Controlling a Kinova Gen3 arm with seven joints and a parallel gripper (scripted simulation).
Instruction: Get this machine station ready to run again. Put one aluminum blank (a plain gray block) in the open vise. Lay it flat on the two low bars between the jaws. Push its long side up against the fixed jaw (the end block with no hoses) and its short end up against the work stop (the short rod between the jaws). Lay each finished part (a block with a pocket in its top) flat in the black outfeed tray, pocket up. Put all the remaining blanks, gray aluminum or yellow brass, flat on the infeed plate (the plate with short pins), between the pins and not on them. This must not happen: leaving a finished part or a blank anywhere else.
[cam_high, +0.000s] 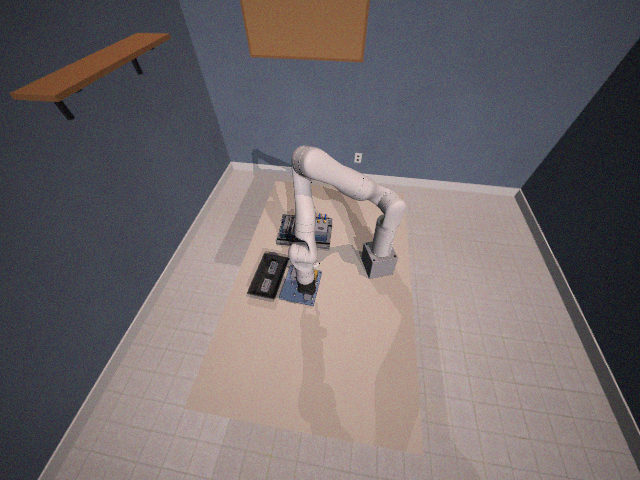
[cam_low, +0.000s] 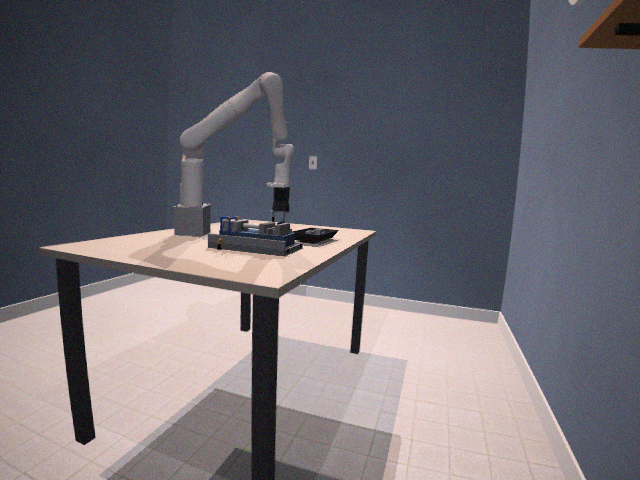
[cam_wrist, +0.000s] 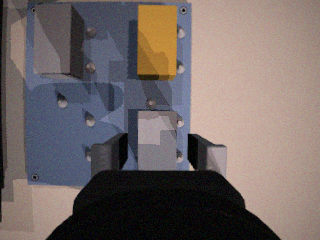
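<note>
My gripper is now 9 cm to the left of the yellow brass blank, 4 cm above it and 1 cm short of it. Round my hand: vise 36 cm to the right, 14 cm ahead, 2 cm below.
</note>
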